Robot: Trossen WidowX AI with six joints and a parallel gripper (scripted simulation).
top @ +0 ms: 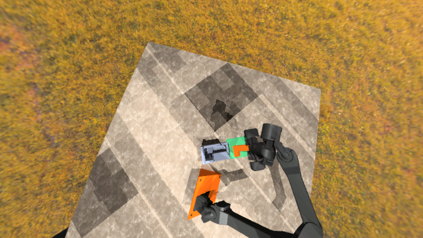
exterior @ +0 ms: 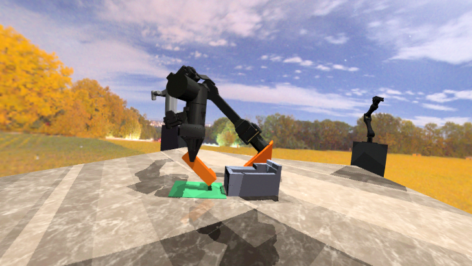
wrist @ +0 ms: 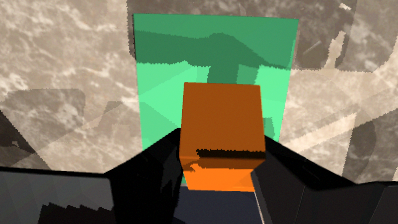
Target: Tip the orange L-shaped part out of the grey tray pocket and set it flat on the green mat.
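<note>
Now: gripper tip 30 mm past the orange L-shaped part, 30 mm above it and 20 mm to the right of it.
</note>
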